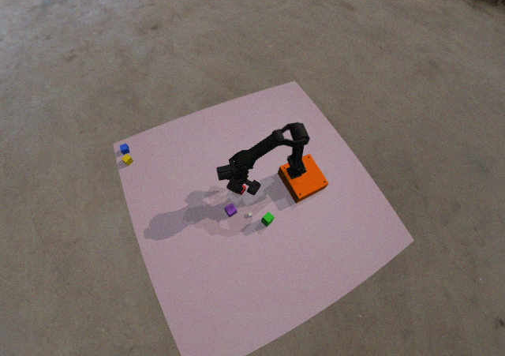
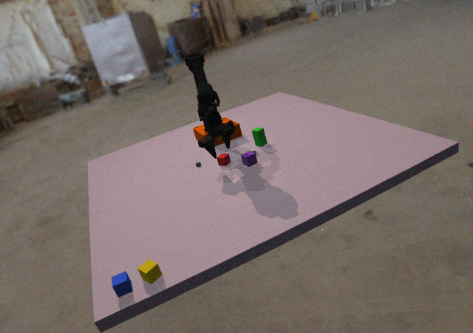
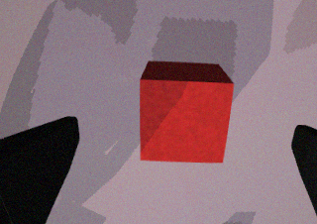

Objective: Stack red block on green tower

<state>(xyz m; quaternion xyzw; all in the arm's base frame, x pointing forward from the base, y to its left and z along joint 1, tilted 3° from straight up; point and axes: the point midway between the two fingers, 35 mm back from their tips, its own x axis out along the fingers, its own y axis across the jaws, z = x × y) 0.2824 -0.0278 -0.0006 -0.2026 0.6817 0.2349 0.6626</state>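
The red block is 3 cm below my gripper tip. The rest, counted from my gripper tip: purple block (8 cm ahead, 9 cm to the left, 3 cm below); small white cube (14 cm to the left, 4 cm below); tiny dark cube (7 cm behind, 10 cm to the right, 4 cm below).
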